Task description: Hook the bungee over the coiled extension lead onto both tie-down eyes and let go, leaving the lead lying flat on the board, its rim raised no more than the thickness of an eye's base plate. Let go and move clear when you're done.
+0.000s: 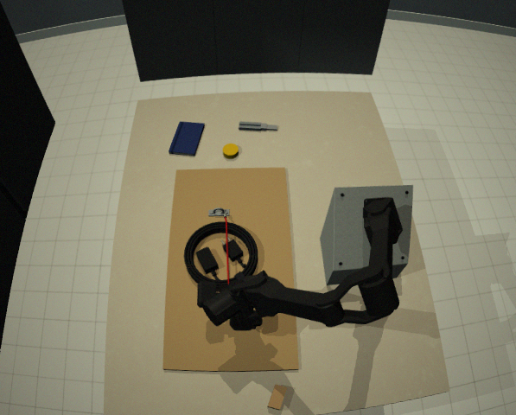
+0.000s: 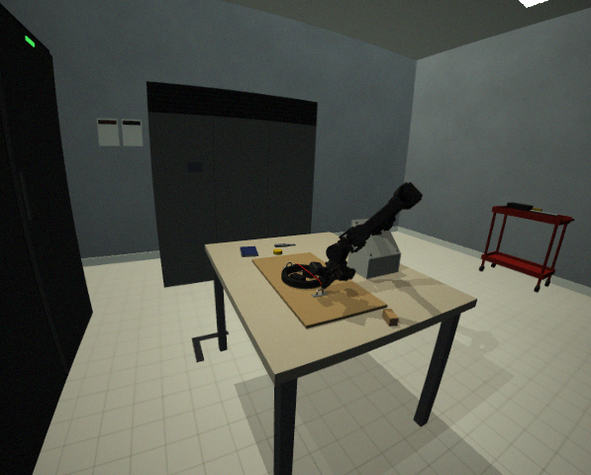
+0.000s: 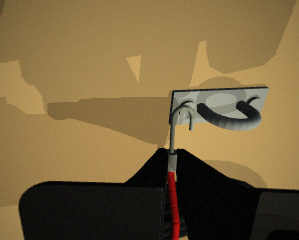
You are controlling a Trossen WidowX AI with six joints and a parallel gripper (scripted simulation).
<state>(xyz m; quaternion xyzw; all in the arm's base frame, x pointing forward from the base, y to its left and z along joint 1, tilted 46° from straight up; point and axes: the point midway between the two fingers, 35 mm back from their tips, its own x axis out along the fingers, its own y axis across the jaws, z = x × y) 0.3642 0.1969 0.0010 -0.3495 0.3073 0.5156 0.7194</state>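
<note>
My gripper is now 20 mm short of the extension lead coil, 140 mm to the left of it and 30 mm above it. Round my hand: small wooden block 90 mm behind, 260 mm to the left, 40 mm below; then board 130 mm to the right, 50 mm below; then yellow disc 20 mm behind, 510 mm to the right, 50 mm below.
</note>
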